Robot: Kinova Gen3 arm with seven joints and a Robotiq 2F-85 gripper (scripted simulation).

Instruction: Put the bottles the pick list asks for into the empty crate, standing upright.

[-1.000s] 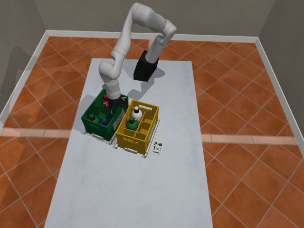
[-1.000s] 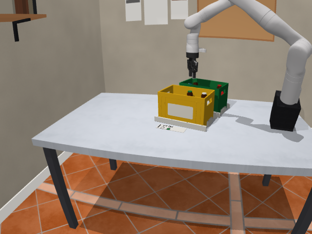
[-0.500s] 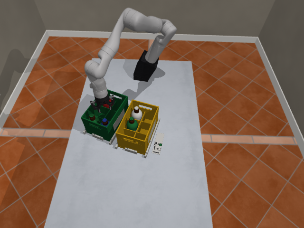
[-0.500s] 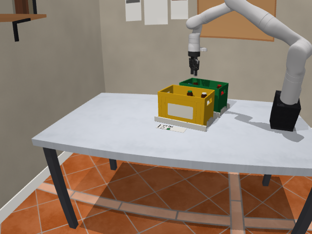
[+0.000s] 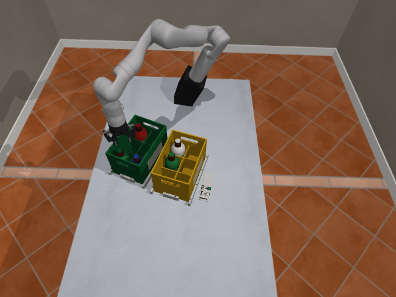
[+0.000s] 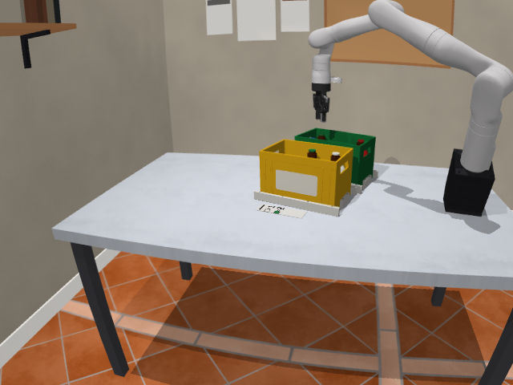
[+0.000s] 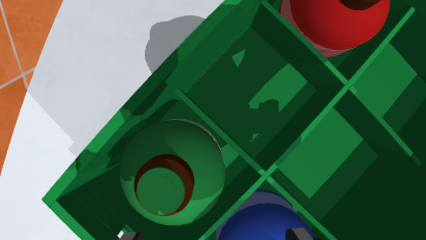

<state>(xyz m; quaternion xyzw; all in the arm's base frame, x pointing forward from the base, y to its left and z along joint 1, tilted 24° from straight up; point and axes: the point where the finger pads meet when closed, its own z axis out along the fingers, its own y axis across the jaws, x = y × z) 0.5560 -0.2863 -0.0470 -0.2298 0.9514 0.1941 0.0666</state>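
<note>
Right now the blue-label bottle is 15 cm below my hand, 6 cm to the left of it and 3 cm ahead of it. From my hand the other things lie so: green crate: 16 cm below, 7 cm behind, 4 cm to the left; white-label bottle: 24 cm to the left, 15 cm below, 9 cm behind; red-label bottle: 17 cm behind, 15 cm below, 2 cm to the left.
</note>
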